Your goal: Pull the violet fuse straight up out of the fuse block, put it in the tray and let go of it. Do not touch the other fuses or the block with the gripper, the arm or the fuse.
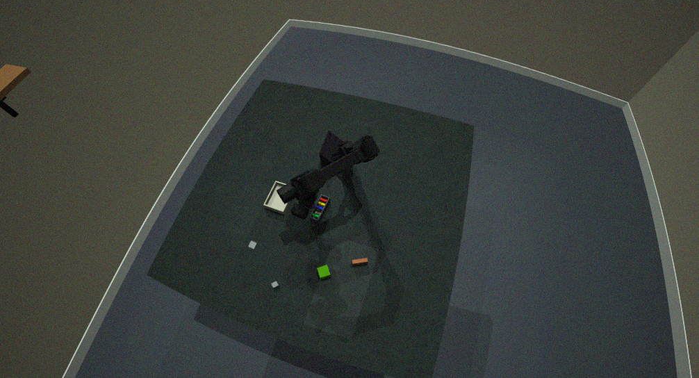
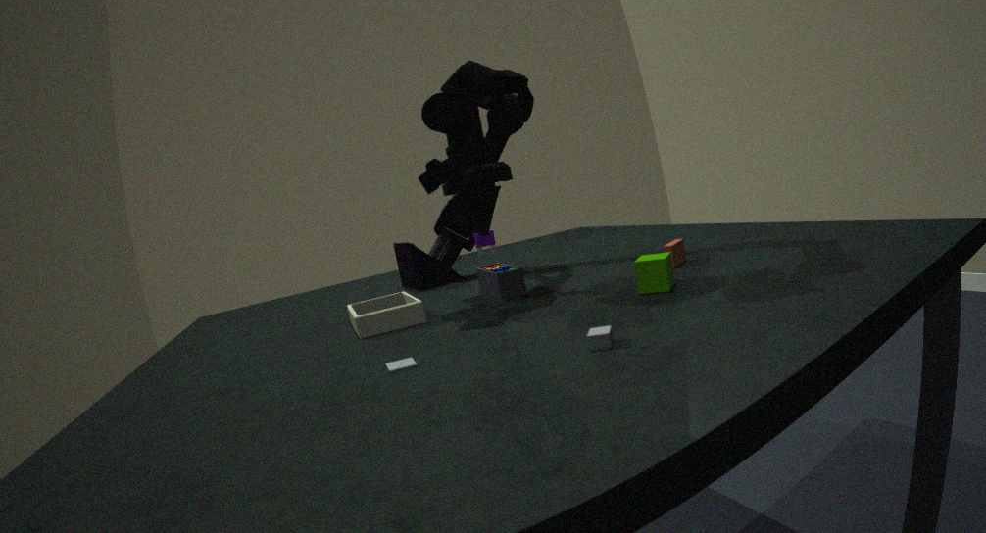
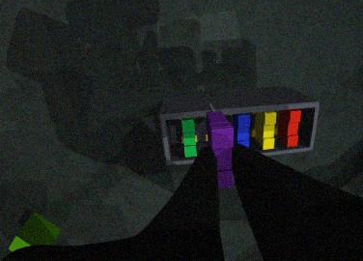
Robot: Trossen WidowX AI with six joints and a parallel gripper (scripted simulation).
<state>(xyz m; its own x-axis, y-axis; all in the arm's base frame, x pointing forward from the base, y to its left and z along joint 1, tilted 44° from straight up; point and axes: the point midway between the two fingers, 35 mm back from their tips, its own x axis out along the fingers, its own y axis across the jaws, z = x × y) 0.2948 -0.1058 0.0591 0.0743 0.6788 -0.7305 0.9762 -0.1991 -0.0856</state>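
The white tray lies 170 mm to the right of my gripper tip, 100 mm below it and 40 mm behind it. Round my gripper tip: violet fuse: 10 mm below.
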